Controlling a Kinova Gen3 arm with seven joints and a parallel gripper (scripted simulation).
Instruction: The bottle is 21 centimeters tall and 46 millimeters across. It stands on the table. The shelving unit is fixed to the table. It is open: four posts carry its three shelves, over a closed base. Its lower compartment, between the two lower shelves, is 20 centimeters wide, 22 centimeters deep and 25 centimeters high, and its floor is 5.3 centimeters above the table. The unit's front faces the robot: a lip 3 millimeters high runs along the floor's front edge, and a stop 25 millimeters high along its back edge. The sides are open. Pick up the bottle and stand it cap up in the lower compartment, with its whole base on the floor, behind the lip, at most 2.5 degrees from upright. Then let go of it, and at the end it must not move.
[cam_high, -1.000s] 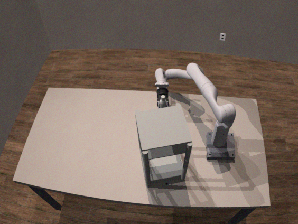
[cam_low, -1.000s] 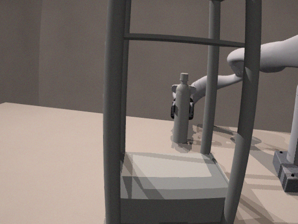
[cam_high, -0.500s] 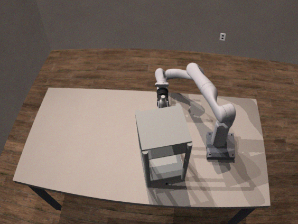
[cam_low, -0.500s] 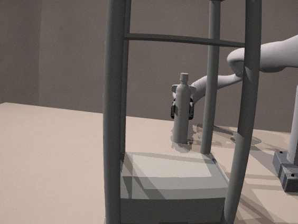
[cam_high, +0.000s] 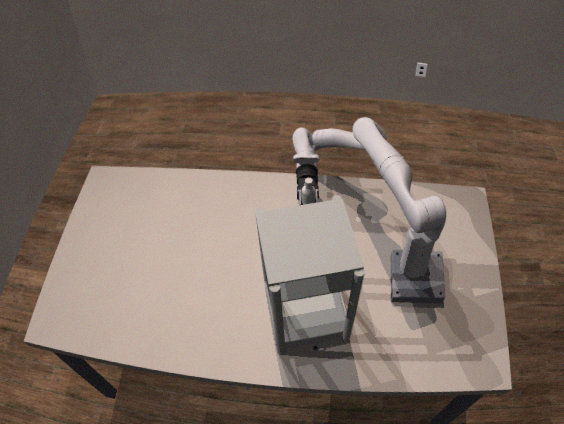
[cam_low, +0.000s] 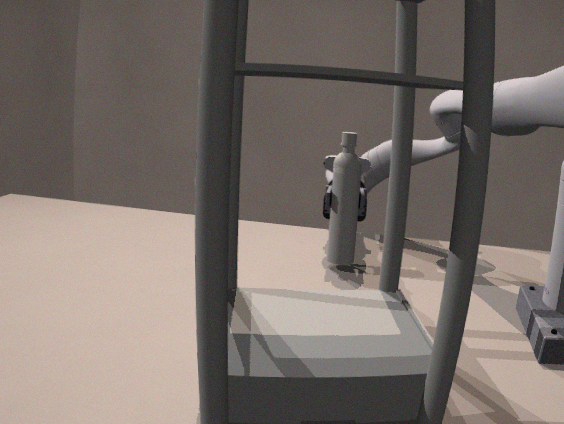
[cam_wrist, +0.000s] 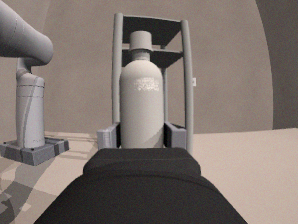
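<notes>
My hand is 9 cm past the shelving unit, 35 cm to the right of it and 9 cm below it.
</notes>
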